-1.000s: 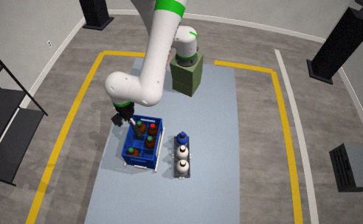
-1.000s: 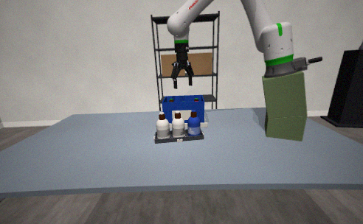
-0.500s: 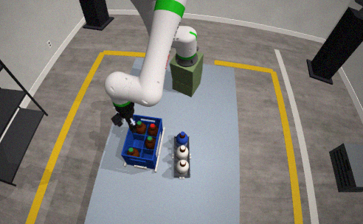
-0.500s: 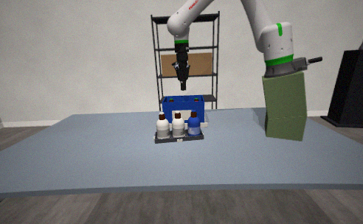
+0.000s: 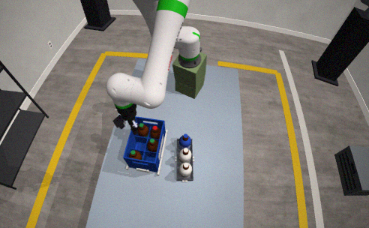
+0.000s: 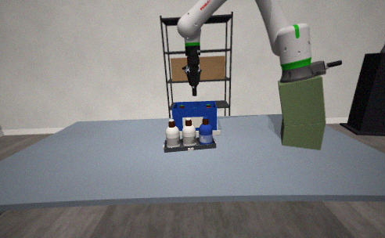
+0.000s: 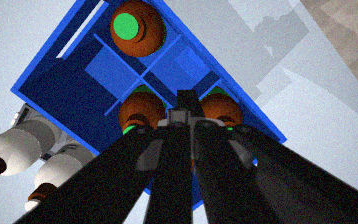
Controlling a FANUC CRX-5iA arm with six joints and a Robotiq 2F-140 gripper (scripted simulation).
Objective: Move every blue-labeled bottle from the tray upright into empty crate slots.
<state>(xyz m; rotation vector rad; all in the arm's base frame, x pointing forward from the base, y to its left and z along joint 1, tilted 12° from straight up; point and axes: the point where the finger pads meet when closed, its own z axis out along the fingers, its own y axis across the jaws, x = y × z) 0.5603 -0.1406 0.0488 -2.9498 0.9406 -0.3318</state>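
Now: hand 11 cm past the blue-labeled bottle, 26 cm to the right of it and 17 cm above it. From my hand the other things lie so: blue crate (1 cm behind, 4 cm to the left, 17 cm below).
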